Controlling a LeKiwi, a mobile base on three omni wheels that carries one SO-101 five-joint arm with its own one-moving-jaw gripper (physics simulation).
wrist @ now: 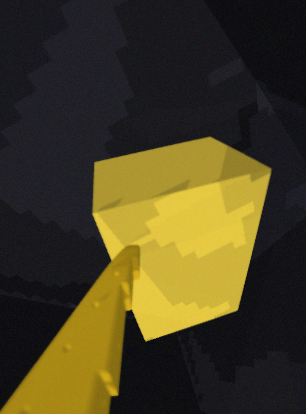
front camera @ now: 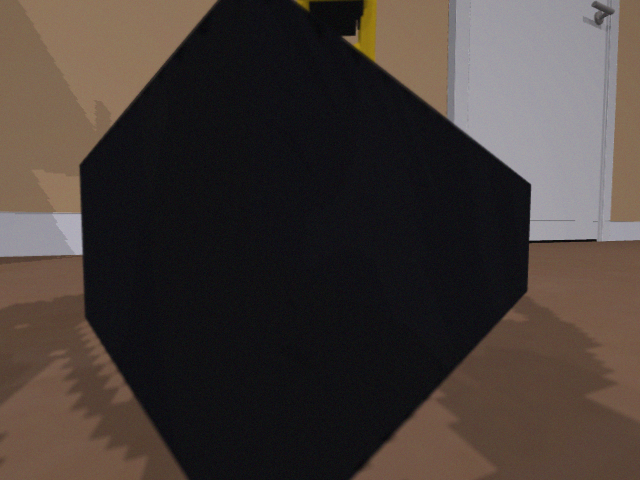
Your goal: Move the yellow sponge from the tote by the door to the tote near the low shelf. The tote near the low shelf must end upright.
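Places are measured from the arm's base along level axes (x ahead, y left, z up), in millimetres.
Pixels of known places: end effector, tool point: (wrist: 139, 257).
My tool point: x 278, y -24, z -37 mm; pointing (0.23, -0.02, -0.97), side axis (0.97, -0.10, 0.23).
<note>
For each thing: its top centre in the pictures, then the offset to it from my tool point. Level surfaces: height alone.
- yellow sponge, middle of its top: (wrist: 191, 279) dx +22, dy -30, dz -4 mm
- black tote, middle of its top: (front camera: 345, 176) dx -11, dy -7, dz +48 mm
- Brown floor, its level: dz -52 mm
The yellow sponge (wrist: 200, 240) lies inside a black tote in the wrist view, with a broad face and a narrower side showing. The black tote (front camera: 305, 248) (wrist: 75, 115) fills most of the front view, close to the camera, with the door behind it to the right. My gripper (wrist: 134, 255) is open: one notched jaw shows at the lower left of the wrist view, its tip drawn over the sponge's left edge, and the moving jaw is out of the picture. Whether the tip touches the sponge is unclear. The tote near the low shelf does not show in either view.
Part of my yellow arm (front camera: 368, 31) shows above the tote's top edge in the front view. A white door (front camera: 532, 118) stands in the tan wall (front camera: 413, 51) behind, at the right. Brown floor (front camera: 578, 273) with shadows lies on both sides of the tote.
</note>
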